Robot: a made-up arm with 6 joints.
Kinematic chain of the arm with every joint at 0, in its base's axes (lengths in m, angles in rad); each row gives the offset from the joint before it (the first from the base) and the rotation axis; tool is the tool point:
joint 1: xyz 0 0 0.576 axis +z
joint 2: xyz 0 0 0 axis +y
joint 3: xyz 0 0 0.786 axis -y
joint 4: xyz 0 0 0 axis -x
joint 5: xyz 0.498 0 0 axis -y
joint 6: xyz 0 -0.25 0 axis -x
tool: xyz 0 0 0
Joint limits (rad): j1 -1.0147..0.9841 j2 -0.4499..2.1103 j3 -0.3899..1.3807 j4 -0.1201..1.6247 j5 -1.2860..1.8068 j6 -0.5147..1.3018
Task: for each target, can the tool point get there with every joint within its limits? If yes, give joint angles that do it. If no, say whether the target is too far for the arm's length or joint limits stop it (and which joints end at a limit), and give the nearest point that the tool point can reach.
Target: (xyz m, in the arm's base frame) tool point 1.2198 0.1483 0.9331
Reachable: yes | joints 0.3240 1.1115 1.0619 0.1338 1.0491 1.0232
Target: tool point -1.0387 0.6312 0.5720
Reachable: no: joint limits stop it (at a limit: joint 2, joint 3) | nearest point -0.6079 0.3694 1.7009 | short by 1.236 m
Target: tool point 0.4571 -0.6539 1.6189
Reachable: yes | joints -0.8057 0.4956 0.7870 1.0555 1.3184 0.2027
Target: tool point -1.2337 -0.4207 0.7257
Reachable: no: joint limits stop it (at a limit: joint 2, joint 3) | nearest point -0.6733 -0.2296 1.7009 | short by 1.141 m
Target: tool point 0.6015 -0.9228 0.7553
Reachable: yes | joints -0.8629 0.9400 -0.0066 0.9616 0.1689 0.7645
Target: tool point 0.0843 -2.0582 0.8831
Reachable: no: too far | nearest point 0.4553 -1.2041 0.7924 | short by 0.936 m
